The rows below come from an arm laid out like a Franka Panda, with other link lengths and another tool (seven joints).
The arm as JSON. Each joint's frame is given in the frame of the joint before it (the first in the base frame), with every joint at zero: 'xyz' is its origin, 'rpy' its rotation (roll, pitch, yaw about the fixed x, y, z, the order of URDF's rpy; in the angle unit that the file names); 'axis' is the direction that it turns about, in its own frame. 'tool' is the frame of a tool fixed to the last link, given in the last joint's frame.
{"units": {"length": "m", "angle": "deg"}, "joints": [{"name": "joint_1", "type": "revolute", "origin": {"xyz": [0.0, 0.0, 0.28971], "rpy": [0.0, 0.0, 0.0]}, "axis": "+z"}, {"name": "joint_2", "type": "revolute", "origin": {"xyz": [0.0, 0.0, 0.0], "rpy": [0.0, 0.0, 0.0]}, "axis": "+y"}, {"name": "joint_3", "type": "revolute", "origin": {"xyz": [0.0, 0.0, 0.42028], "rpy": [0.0, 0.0, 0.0]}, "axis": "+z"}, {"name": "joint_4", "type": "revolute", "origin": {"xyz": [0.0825, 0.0, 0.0], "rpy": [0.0, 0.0, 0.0]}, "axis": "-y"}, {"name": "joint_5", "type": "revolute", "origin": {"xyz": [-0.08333, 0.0, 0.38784], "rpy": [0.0, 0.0, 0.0]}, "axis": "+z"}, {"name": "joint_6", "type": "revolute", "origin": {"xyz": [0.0, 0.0, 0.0], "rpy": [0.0, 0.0, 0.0]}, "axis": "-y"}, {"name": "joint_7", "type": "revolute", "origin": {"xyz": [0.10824, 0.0, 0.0], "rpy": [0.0, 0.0, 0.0]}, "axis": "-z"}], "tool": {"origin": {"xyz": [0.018, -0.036, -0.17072], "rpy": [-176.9, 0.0, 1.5]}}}
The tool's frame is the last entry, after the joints.
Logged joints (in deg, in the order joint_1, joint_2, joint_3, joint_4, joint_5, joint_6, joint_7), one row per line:
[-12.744 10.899 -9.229 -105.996 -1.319 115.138 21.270]
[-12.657 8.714 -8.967 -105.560 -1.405 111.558 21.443]
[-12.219 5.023 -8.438 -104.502 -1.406 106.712 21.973]
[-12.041 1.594 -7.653 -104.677 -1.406 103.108 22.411]
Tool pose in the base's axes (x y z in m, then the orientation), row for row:
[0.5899 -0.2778 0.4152 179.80 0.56 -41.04]
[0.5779 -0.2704 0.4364 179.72 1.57 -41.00]
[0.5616 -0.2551 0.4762 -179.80 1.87 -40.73]
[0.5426 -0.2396 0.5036 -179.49 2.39 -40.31]
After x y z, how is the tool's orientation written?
As angles about the fixed x, y, z axes (roll, pitch, yaw), in degrees.
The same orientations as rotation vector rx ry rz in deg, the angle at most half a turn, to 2 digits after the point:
[-168.57 63.09 0.93]
[-168.32 62.93 2.46]
[-167.94 62.35 2.63]
[-167.72 61.58 3.22]

